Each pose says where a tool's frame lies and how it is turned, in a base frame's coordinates. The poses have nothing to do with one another.
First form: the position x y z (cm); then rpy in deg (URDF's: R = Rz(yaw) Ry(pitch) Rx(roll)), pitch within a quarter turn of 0, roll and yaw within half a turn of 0.
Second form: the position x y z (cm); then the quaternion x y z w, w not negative. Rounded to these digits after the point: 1 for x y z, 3 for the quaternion.
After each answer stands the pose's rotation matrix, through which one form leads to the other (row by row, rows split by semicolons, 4 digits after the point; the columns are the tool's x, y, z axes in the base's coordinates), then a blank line. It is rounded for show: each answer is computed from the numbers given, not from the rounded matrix.
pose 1, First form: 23.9, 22.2, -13.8, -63.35, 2.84, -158.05
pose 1, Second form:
23.9, 22.2, -13.8, -0.079, 0.519, -0.833, 0.175
-0.9264 0.2087 0.3135; -0.3733 -0.3995 -0.8373; -0.0495 -0.8927 0.4480

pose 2, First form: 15.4, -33.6, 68.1, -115.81, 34.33, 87.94
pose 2, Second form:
15.4, -33.6, 68.1, -0.691, -0.449, 0.532, 0.192
0.0297 0.4169 -0.9085; 0.8253 -0.5230 -0.2130; -0.5640 -0.7434 -0.3595

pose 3, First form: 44.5, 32.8, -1.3, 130.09, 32.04, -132.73
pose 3, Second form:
44.5, 32.8, -1.3, -0.456, 0.752, 0.472, 0.067
-0.5752 -0.7484 -0.3301; -0.6227 0.1388 0.7701; -0.5305 0.6485 -0.5459

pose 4, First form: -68.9, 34.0, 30.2, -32.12, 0.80, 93.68
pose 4, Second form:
-68.9, 34.0, 30.2, -0.194, -0.197, 0.702, 0.656
-0.0642 -0.8447 -0.5314; 0.9978 -0.0618 -0.0223; -0.0140 -0.5316 0.8469

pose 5, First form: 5.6, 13.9, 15.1, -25.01, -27.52, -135.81
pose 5, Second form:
5.6, 13.9, 15.1, -0.294, 0.108, -0.898, 0.309
-0.6359 0.4916 0.5949; -0.6182 -0.7860 -0.0113; 0.4621 -0.3749 0.8037

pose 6, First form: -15.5, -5.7, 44.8, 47.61, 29.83, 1.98
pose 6, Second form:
-15.5, -5.7, 44.8, 0.386, 0.242, -0.089, 0.886
0.8670 0.3439 0.3607; 0.0300 0.6865 -0.7265; -0.4974 0.6407 0.5848

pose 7, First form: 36.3, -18.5, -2.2, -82.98, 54.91, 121.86
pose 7, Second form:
36.3, -18.5, -2.2, -0.587, -0.346, 0.729, 0.056
-0.3034 0.3249 -0.8958; 0.4883 -0.7543 -0.4390; -0.8183 -0.5706 0.0703

